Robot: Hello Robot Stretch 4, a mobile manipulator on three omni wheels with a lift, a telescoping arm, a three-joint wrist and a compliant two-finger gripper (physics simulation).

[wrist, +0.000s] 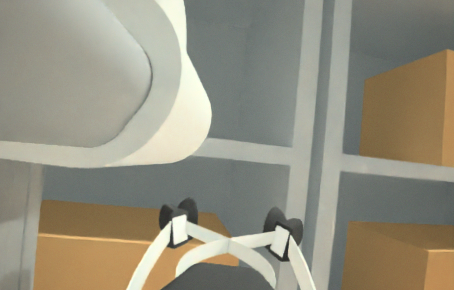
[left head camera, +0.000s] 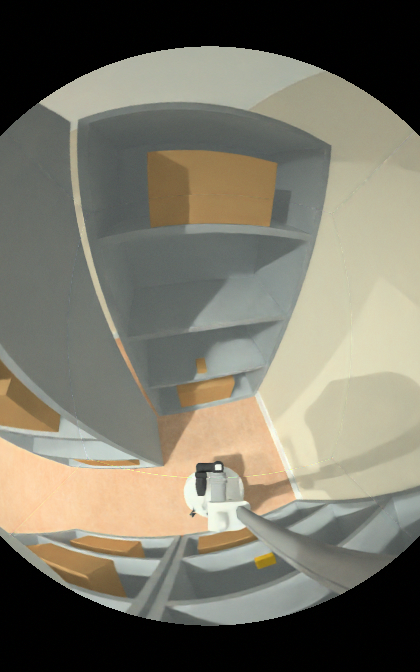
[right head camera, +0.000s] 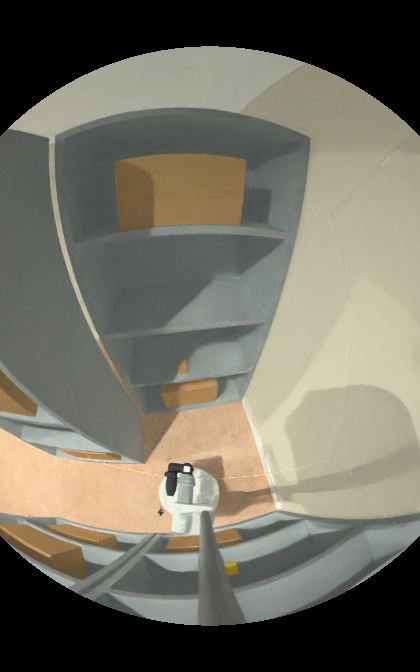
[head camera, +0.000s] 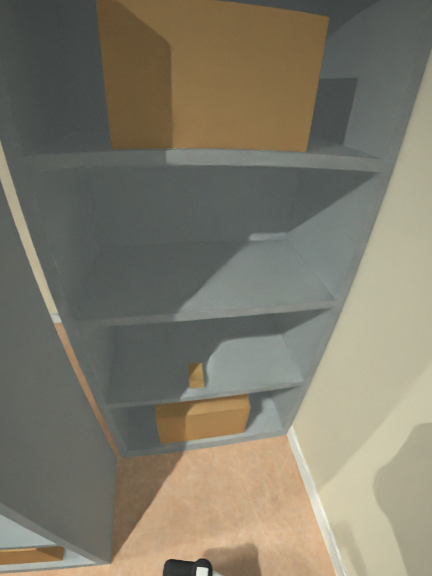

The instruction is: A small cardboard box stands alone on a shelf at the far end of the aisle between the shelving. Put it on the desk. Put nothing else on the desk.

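Places are measured from the robot's base along level axes (x ahead, y left, z up), in centimetres.
Pixels of known places: gripper, fingertip midpoint: (wrist: 231, 219).
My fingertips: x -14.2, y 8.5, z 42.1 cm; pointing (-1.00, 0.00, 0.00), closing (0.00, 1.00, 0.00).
For each thing: its top centre in the pictures, then the offset to it from my fingertips.
- small cardboard box at its top centre: (head camera: 195, 371) dx +95.9, dy +1.1, dz +13.5 cm
- large box at its top centre: (head camera: 209, 18) dx +104.6, dy -0.3, dz +126.9 cm
The small cardboard box (head camera: 196, 375) (left head camera: 201, 365) (right head camera: 182, 367) stands alone on the second shelf from the bottom of the grey shelf unit (head camera: 200, 157) ahead, left of that shelf's middle and close to its front edge. My gripper (wrist: 231, 219) is open and empty in the wrist view, its two dark fingertips well apart. It is low beside my base, in front of other shelving and away from the small box. The small box does not show in the wrist view. The desk does not show in these views.
A large box (head camera: 240, 80) stands on an upper shelf, another (head camera: 204, 420) on the bottom shelf under the small box. A grey side panel (head camera: 50, 400) stands at left, a cream wall (head camera: 390, 300) at right. Shelving behind me holds a yellow box (left head camera: 265, 560) (right head camera: 231, 569) and large boxes.
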